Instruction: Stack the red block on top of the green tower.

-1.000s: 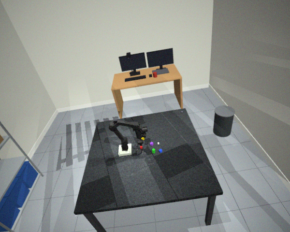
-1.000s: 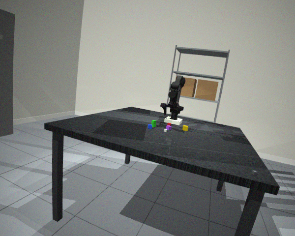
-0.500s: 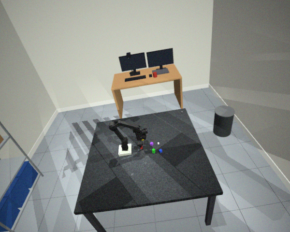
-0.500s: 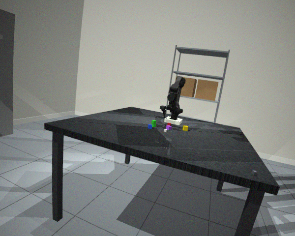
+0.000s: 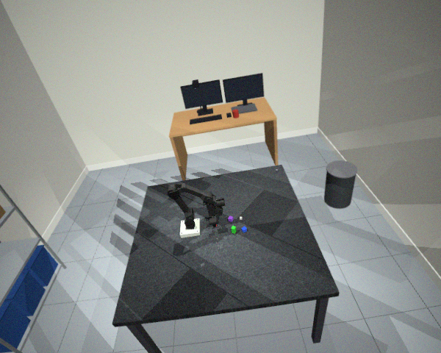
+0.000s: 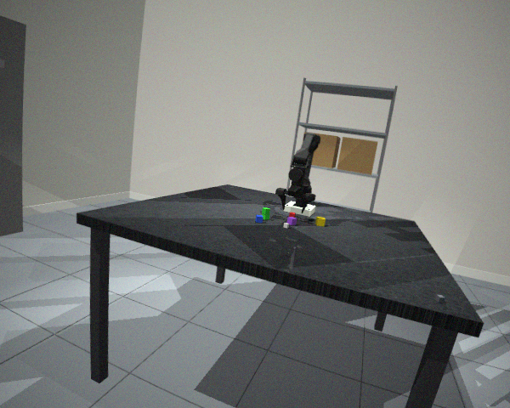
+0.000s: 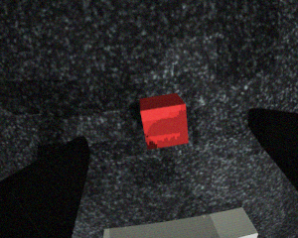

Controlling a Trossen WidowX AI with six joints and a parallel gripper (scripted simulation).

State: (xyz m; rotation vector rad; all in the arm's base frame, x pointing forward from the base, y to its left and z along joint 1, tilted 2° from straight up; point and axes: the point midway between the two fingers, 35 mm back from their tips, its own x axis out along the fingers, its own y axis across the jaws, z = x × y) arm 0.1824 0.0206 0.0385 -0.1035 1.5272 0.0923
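The red block lies 2 cm below my gripper tip. The rest, counted from my gripper tip: purple block: 12 cm ahead, 4 cm to the left, 2 cm below; small white block: 19 cm ahead, 4 cm to the left, 2 cm below; yellow block: 14 cm to the left, 2 cm below, 1 cm ahead.
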